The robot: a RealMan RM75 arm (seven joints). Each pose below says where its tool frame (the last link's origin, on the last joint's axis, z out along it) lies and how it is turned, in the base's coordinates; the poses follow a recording.
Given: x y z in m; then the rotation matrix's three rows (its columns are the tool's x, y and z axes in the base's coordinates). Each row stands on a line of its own.
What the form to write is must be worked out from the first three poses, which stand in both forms.
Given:
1:
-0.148 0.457 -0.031
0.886 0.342 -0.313
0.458 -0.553 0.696
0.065 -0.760 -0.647
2:
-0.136 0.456 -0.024
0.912 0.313 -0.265
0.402 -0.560 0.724
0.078 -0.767 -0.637
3:
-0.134 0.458 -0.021
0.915 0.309 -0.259
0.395 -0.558 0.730
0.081 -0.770 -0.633
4:
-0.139 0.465 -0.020
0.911 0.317 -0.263
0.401 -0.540 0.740
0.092 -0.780 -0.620
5:
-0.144 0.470 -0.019
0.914 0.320 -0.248
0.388 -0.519 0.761
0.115 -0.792 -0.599
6:
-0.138 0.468 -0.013
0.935 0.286 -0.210
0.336 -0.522 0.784
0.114 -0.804 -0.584
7:
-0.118 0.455 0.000
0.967 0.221 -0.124
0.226 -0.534 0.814
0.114 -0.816 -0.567
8:
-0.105 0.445 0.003
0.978 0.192 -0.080
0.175 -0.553 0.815
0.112 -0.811 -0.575
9:
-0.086 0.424 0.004
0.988 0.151 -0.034
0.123 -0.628 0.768
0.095 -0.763 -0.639
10:
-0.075 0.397 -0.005
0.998 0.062 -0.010
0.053 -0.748 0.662
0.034 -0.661 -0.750
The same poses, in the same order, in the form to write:
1:
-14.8 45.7 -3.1
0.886 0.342 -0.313
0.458 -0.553 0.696
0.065 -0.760 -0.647

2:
-13.6 45.6 -2.4
0.912 0.313 -0.265
0.402 -0.560 0.724
0.078 -0.767 -0.637

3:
-13.4 45.8 -2.1
0.915 0.309 -0.259
0.395 -0.558 0.730
0.081 -0.770 -0.633

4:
-13.9 46.5 -2.0
0.911 0.317 -0.263
0.401 -0.540 0.740
0.092 -0.780 -0.620

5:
-14.4 47.0 -1.9
0.914 0.320 -0.248
0.388 -0.519 0.761
0.115 -0.792 -0.599

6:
-13.8 46.8 -1.3
0.935 0.286 -0.210
0.336 -0.522 0.784
0.114 -0.804 -0.584

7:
-11.8 45.5 0.0
0.967 0.221 -0.124
0.226 -0.534 0.814
0.114 -0.816 -0.567

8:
-10.5 44.5 0.3
0.978 0.192 -0.080
0.175 -0.553 0.815
0.112 -0.811 -0.575

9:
-8.6 42.4 0.4
0.988 0.151 -0.034
0.123 -0.628 0.768
0.095 -0.763 -0.639

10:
-7.5 39.7 -0.5
0.998 0.062 -0.010
0.053 -0.748 0.662
0.034 -0.661 -0.750

